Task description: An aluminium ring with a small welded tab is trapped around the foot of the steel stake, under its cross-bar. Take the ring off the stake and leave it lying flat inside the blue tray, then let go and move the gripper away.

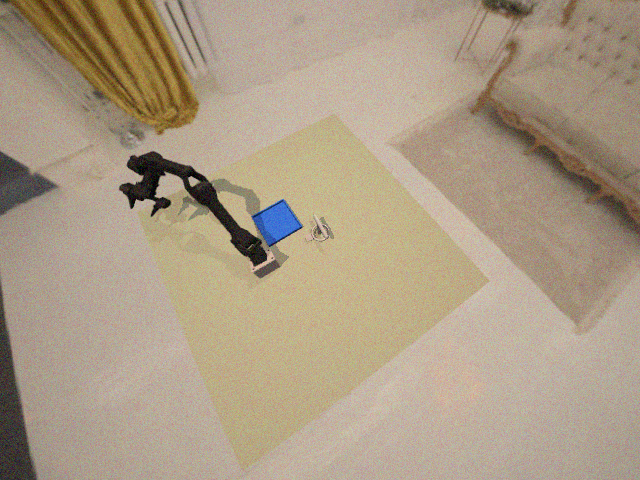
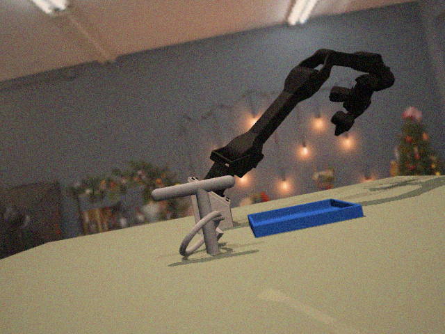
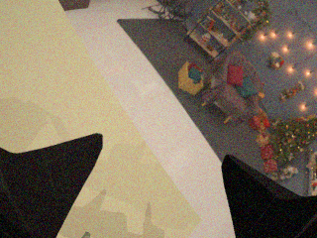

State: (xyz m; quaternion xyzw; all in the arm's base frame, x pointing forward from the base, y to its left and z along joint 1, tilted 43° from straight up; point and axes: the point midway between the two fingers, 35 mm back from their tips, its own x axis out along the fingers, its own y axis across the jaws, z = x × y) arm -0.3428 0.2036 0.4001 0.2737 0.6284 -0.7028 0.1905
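Right now the aluminium ring is 68 cm ahead of my gripper tip, 39 cm to the right of it and 17 cm below it. Also, from my gripper tip: blue tray (52 cm ahead, 23 cm to the right, 19 cm below).
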